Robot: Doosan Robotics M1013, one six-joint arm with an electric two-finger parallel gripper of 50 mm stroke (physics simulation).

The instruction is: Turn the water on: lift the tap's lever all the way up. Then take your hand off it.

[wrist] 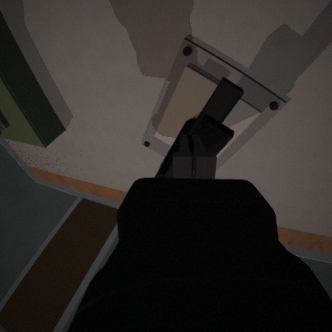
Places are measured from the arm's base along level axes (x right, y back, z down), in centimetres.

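Pixels of known places: gripper, fingertip midpoint: (pixel 188 146).
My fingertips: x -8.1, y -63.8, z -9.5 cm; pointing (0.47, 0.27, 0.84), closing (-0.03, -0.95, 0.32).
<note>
Ahead of a thing's pixels: the offset from my fingertips to its top centre. "spot": to the spot under its first point.
The black tap shows in the upper right of the wrist view. Its long bar {spot: dx -0.8, dy -1.6, dz +8.2 cm} (pixel 223 99) points up and to the right, and a shorter, wider black piece {spot: dx -1.8, dy -2.1, dz +0.7 cm} (pixel 216 131), which looks like the lever, lies beside it, nearer the fingers. How far up the lever stands is hard to tell from this angle. My gripper (pixel 188 146) is shut and empty. Its fingertips overlap the dark base end of the tap in the view; whether they touch it cannot be told. The gripper's body hides what lies below them.
A grey frame {spot: dx +0.9, dy -4.6, dz +15.4 cm} (pixel 250 92) with dark bolts and pale panels lies behind the tap. A green box-like object (pixel 25 105) is at the left. A wooden edge strip (pixel 95 187) crosses below it, beside a teal surface (pixel 30 220) and a brown panel (pixel 65 260).
</note>
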